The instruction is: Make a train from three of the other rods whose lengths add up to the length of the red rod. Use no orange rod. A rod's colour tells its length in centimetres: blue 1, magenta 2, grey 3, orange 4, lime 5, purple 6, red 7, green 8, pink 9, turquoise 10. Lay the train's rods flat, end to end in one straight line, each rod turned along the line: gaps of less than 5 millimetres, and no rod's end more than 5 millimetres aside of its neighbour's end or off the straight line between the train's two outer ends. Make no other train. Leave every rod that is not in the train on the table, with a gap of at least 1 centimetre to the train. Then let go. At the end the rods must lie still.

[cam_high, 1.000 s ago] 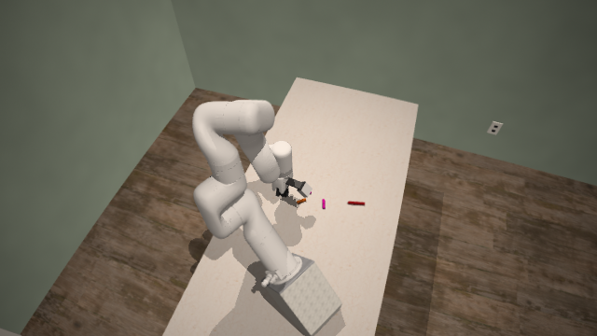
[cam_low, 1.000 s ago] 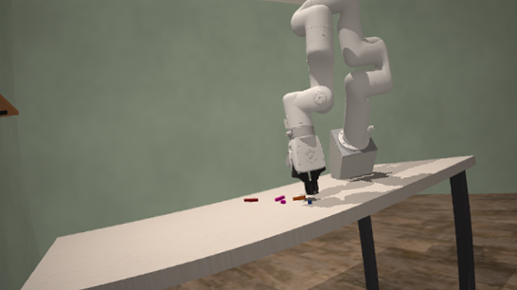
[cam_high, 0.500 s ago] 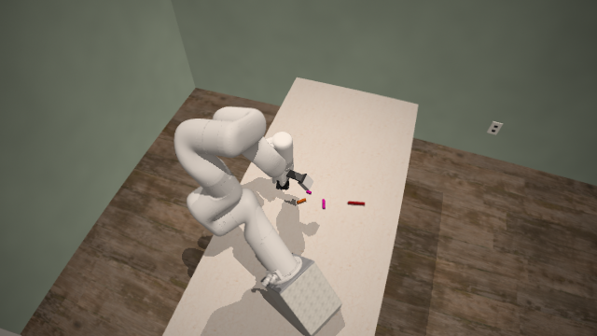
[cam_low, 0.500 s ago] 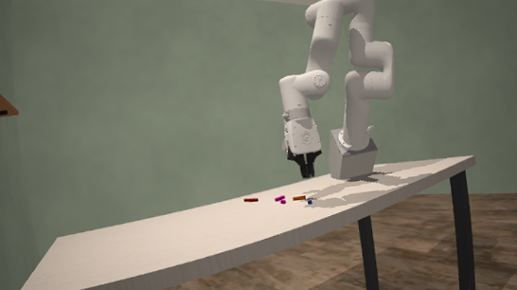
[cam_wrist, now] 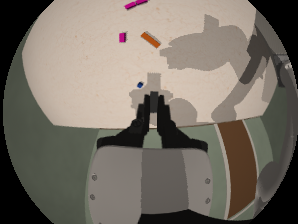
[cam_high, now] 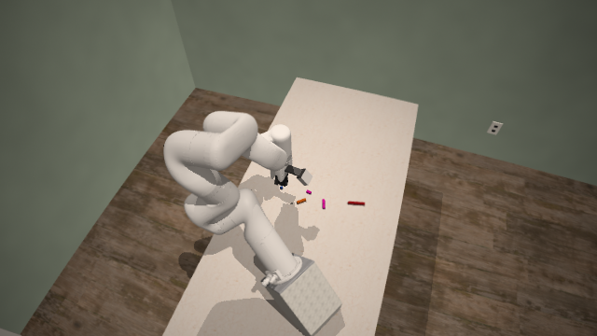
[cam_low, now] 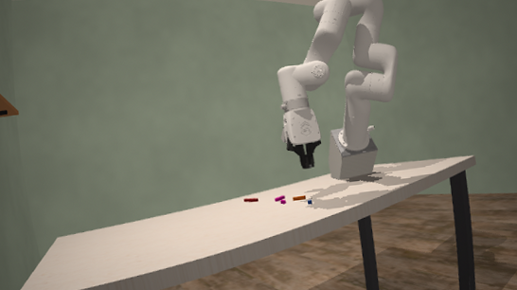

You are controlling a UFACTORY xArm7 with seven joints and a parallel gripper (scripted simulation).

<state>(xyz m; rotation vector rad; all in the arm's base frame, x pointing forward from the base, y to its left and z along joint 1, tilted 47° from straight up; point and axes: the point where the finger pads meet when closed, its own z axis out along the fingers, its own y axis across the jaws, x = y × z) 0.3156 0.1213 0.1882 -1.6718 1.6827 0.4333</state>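
The orange rod is 12 cm below my hand, 8 cm to the right of it and 2 cm ahead of it. The rest, counted from my hand: grey rod (2 cm below); then blue rod (12 cm below, 3 cm to the left, 3 cm ahead); then red rod (28 cm to the right, 13 cm ahead, 12 cm below).
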